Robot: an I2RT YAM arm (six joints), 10 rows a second.
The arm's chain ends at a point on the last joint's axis. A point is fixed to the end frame.
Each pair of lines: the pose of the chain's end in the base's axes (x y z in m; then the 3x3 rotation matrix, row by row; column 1 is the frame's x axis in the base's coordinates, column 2 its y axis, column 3 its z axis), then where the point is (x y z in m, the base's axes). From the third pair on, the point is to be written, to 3 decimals.
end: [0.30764 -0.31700 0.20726], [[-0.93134 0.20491 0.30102], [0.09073 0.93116 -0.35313], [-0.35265 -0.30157 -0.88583]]
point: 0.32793 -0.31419 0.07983
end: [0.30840 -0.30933 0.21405], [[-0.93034 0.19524 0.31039], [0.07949 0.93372 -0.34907], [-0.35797 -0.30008 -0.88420]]
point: 0.32938 -0.30623 0.08674
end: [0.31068 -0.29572 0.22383], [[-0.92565 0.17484 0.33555], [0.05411 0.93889 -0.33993], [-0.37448 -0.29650 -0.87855]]
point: 0.334 -0.292 0.097
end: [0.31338 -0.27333 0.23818], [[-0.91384 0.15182 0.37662], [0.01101 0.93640 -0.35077], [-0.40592 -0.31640 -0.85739]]
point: 0.341 -0.272 0.112
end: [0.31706 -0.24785 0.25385], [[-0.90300 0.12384 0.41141], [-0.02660 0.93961 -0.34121], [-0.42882 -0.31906 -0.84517]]
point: 0.347 -0.246 0.128
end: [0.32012 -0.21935 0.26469], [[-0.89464 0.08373 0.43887], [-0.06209 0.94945 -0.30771], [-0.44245 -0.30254 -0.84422]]
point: 0.352 -0.214 0.140
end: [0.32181 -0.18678 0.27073], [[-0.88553 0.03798 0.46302], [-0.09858 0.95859 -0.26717], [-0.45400 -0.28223 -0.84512]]
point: 0.355 -0.178 0.146
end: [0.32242 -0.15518 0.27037], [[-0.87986 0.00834 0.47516], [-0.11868 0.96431 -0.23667], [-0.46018 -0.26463 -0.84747]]
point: 0.356 -0.143 0.146
